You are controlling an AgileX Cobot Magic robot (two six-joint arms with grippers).
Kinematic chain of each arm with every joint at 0, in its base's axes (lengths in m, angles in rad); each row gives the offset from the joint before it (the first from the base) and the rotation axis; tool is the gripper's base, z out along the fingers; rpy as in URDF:
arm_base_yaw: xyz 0 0 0.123 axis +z
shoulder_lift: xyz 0 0 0 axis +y
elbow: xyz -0.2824 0 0.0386 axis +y
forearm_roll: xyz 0.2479 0 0.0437 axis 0.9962 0 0.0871
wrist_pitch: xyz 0 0 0 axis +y
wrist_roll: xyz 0.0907 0 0.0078 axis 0.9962 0 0.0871
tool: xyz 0 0 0 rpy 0 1.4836 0
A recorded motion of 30 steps. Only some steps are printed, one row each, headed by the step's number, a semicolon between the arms.
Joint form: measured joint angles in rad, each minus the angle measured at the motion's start. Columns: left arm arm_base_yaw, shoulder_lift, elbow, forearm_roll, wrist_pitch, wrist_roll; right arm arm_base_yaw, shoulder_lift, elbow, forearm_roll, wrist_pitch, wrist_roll.
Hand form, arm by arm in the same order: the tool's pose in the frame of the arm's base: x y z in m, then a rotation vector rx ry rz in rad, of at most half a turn. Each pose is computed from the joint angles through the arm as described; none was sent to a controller.
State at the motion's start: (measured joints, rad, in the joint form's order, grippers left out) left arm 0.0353 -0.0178 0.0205 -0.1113 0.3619 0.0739; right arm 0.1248 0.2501 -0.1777 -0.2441 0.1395 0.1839
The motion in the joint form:
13: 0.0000 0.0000 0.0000 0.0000 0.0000 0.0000; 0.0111 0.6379 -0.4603 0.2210 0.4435 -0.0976
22: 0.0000 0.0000 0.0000 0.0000 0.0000 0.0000; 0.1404 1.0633 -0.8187 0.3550 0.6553 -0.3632
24: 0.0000 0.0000 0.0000 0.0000 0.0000 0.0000; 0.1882 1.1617 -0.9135 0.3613 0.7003 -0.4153
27: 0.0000 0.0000 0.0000 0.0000 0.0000 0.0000; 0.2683 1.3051 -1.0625 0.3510 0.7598 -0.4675
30: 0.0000 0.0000 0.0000 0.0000 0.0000 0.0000; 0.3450 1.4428 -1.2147 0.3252 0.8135 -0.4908
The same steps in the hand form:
13: 0.0526 -0.0017 0.1747 -0.0330 1.8458 -0.0328; 0.1681 0.0218 0.2856 -0.0734 2.3169 0.0881
22: 0.0526 -0.0017 0.1747 -0.0330 1.8458 -0.0328; 0.2508 0.0756 0.2927 -0.5017 2.5471 0.1622
24: 0.0526 -0.0017 0.1747 -0.0330 1.8458 -0.0328; 0.2696 0.0956 0.2917 -0.6392 2.5659 0.1690
27: 0.0526 -0.0017 0.1747 -0.0330 1.8458 -0.0328; 0.2950 0.1306 0.2888 -0.8351 2.5671 0.1664
30: 0.0526 -0.0017 0.1747 -0.0330 1.8458 -0.0328; 0.3167 0.1675 0.2835 -0.9953 2.5538 0.1492

